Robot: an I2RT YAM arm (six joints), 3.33 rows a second.
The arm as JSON. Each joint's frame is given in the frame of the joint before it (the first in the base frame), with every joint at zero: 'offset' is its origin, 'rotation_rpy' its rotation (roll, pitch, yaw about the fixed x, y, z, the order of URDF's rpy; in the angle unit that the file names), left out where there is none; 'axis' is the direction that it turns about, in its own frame. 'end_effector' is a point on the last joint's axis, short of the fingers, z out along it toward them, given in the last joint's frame.
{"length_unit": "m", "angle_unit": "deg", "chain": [
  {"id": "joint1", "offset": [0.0, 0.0, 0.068], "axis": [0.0, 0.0, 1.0]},
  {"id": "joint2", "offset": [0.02, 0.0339, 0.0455], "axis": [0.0, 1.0, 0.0]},
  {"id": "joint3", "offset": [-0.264, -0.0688, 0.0], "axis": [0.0, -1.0, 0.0]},
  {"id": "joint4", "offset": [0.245, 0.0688, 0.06], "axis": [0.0, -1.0, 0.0]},
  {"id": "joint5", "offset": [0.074, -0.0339, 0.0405], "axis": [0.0, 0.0, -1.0]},
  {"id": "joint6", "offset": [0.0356, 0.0, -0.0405], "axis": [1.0, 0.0, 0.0]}
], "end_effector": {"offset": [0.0, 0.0, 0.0], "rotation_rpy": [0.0, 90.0, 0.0]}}
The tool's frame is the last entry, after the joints.
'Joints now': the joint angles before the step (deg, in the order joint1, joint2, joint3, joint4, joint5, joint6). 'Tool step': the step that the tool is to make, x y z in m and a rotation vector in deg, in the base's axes. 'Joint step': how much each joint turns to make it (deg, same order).
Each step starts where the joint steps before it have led.
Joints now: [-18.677, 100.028, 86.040, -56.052, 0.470, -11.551]
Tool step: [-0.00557, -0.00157, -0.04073, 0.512, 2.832, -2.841]
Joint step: [-0.414, 0.787, -7.958, 5.859, 1.180, 2.164]
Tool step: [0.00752, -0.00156, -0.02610, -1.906, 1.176, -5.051]
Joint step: [0.524, 3.059, -2.228, 4.500, 3.694, 4.721]
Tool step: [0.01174, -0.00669, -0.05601, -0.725, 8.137, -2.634]
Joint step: [-0.044, 9.444, 0.000, 1.728, 3.759, 1.836]
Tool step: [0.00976, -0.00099, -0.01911, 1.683, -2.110, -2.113]
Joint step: [0.153, 3.256, 0.001, 4.348, -1.879, 2.623]
